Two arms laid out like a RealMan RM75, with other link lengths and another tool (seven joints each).
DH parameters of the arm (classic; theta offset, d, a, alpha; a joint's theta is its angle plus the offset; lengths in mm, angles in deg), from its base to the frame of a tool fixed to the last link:
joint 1: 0 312.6 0 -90
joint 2: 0 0 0 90
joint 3: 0 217.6 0 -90
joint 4: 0 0 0 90
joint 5: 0 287.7 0 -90
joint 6: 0 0 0 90
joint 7: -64.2 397.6 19.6 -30
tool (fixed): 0 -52.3 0 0
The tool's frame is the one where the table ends.
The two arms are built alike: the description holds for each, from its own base.
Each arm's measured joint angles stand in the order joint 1, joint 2, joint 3, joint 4, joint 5, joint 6, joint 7.
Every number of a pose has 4 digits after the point. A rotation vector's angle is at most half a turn.
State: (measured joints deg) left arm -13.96 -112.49 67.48 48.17 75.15 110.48 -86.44; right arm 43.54 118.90 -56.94 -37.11 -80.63 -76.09 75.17
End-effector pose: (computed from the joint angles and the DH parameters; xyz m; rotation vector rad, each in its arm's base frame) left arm -0.1001 0.3399 -0.0139 1.4749 1.2592 1.2112; right arm -0.0262 0.5686 -0.0204 -2.5092 -1.3143 0.3747
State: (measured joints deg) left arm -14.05 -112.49 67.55 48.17 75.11 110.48 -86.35; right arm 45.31 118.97 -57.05 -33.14 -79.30 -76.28 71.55
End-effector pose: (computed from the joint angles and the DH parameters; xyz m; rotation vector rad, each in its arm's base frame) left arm -0.0993 0.3399 -0.0141 1.4765 1.2562 1.2097; right arm -0.0298 0.5646 -0.0331 -2.4950 -1.3378 0.3866
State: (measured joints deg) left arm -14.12 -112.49 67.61 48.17 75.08 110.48 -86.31; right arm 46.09 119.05 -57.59 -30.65 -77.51 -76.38 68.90
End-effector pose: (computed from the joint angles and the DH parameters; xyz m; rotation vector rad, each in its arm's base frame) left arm -0.0987 0.3398 -0.0143 1.4773 1.2543 1.2083; right arm -0.0320 0.5617 -0.0393 -2.4788 -1.3466 0.3992
